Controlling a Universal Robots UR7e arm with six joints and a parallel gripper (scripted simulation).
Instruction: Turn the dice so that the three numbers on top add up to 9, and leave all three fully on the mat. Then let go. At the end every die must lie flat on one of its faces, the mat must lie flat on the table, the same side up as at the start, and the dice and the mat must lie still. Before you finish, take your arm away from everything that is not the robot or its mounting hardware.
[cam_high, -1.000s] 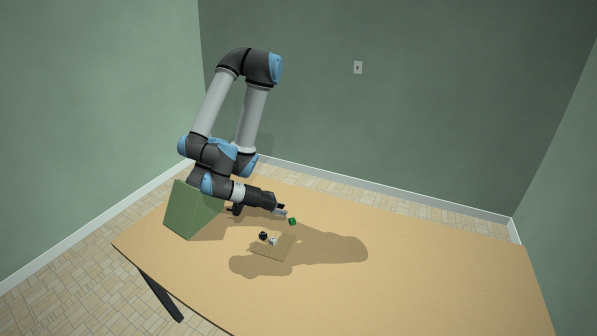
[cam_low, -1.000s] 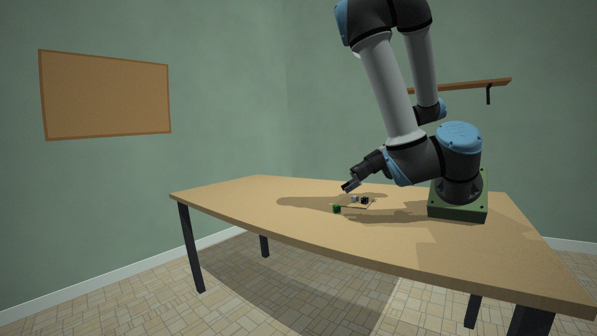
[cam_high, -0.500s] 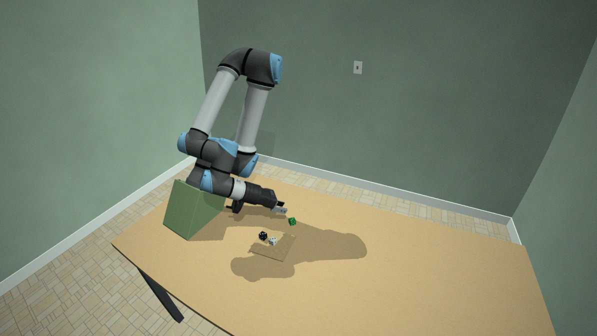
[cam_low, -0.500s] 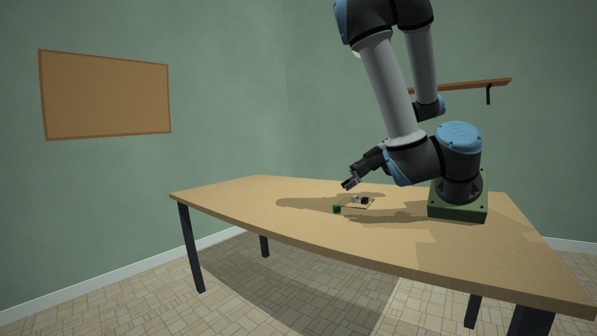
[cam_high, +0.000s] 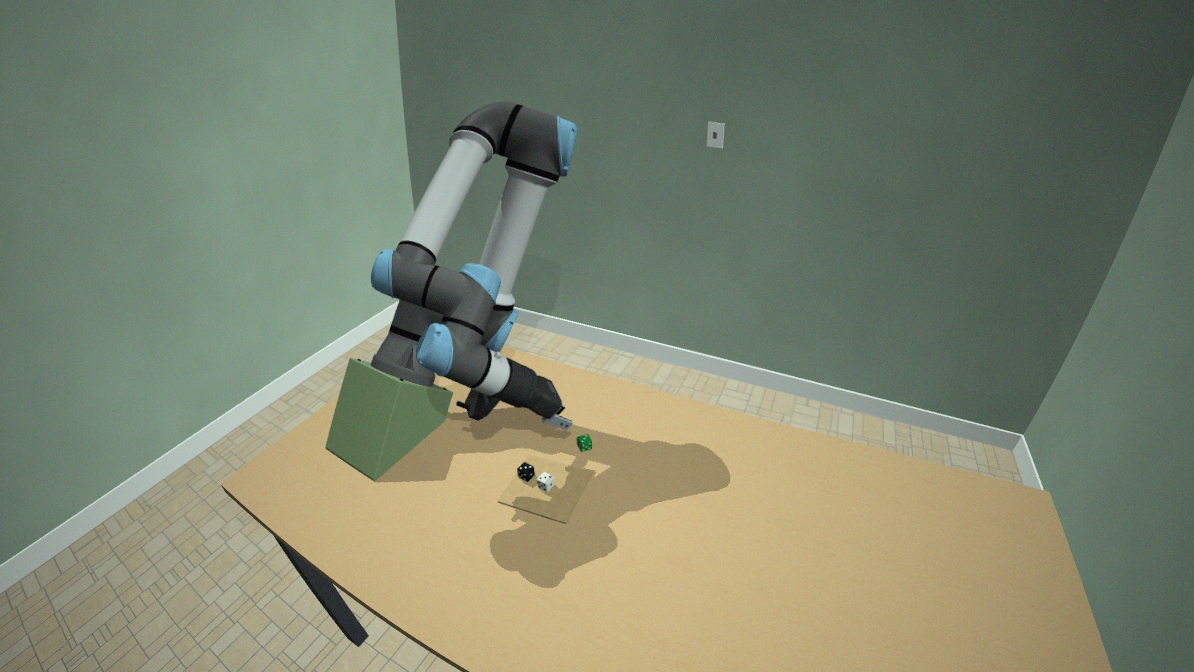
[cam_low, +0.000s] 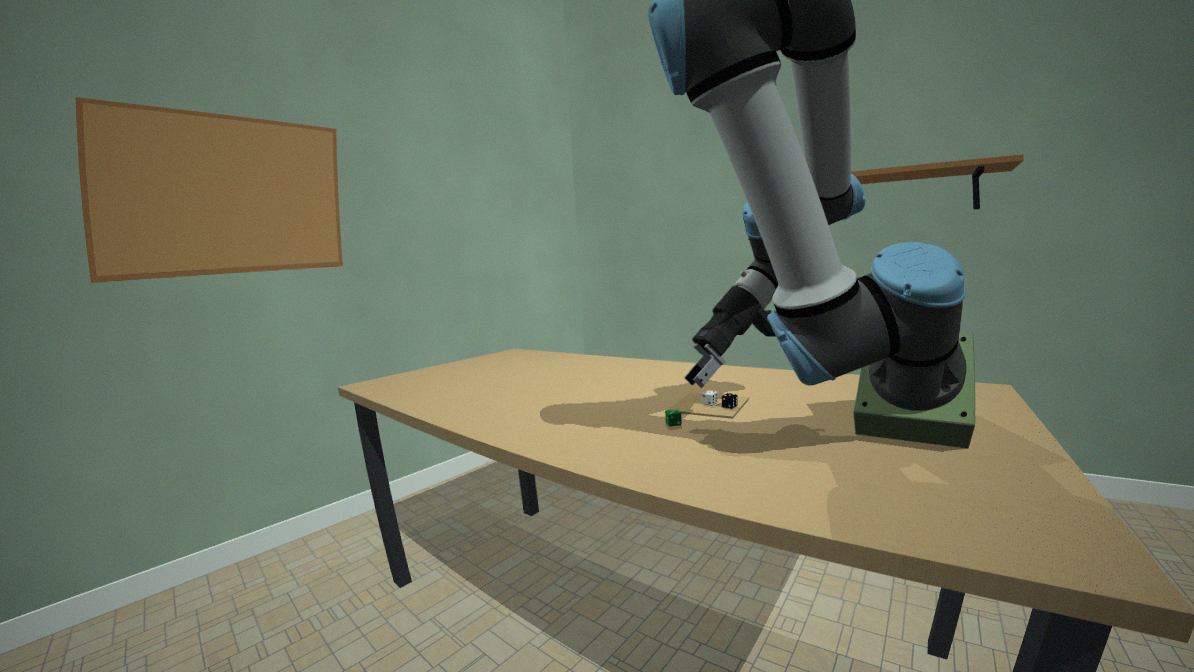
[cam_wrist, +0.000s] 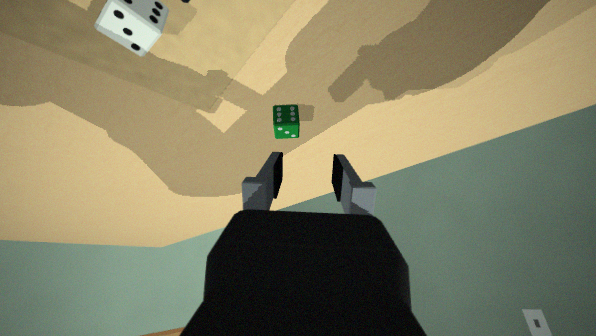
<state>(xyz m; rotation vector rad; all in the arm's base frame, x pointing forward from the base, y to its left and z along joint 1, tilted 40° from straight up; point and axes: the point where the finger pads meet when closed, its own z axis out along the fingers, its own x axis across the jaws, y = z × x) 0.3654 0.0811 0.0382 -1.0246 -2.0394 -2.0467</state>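
Right now my hand is 8 cm above the green die, 4 cm short of it and 3 cm to the right of it. Also, from my hand: white die (11 cm to the right, 8 cm below, 3 cm ahead); black die (11 cm to the right, 8 cm below, 1 cm behind); tan mat (11 cm to the right, 9 cm below, 3 cm ahead).
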